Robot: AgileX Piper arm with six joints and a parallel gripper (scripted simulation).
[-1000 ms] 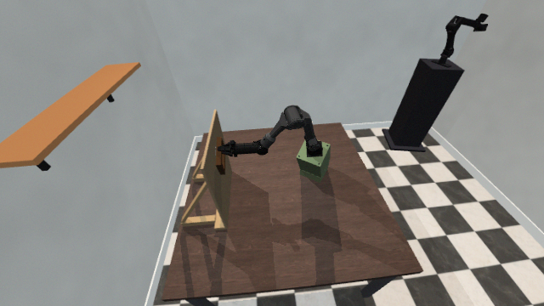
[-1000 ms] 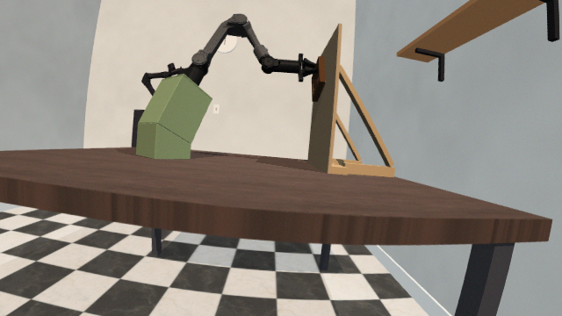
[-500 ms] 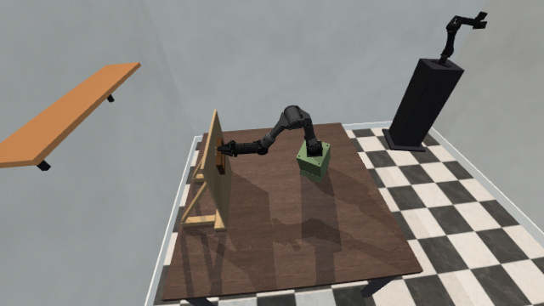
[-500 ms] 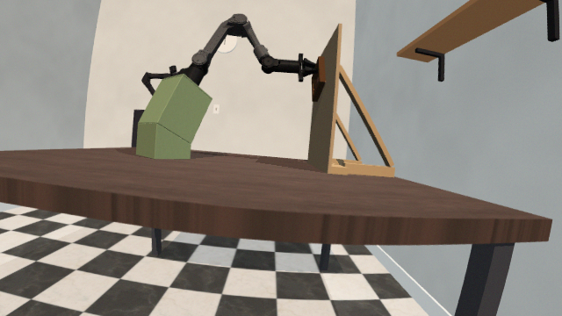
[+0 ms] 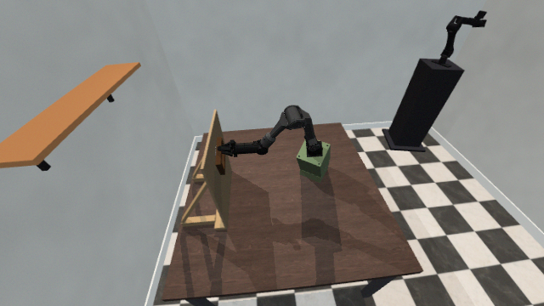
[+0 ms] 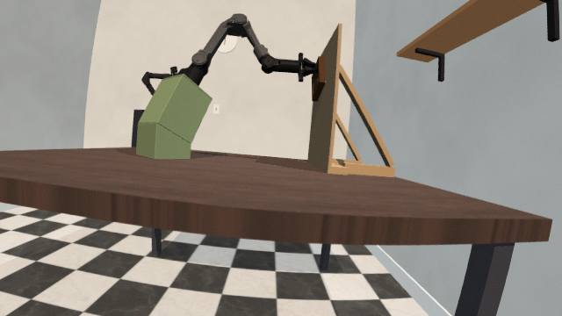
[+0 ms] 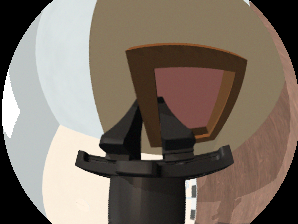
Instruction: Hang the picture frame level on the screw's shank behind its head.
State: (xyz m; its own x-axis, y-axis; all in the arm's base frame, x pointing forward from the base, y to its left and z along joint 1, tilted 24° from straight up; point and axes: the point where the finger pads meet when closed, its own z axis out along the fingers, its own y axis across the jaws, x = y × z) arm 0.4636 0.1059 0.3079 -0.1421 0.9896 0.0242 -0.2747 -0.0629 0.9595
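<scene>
Now: hand 10 mm short of the brown picture frame, 10 mm to the left of it and 60 mm above it.
</scene>
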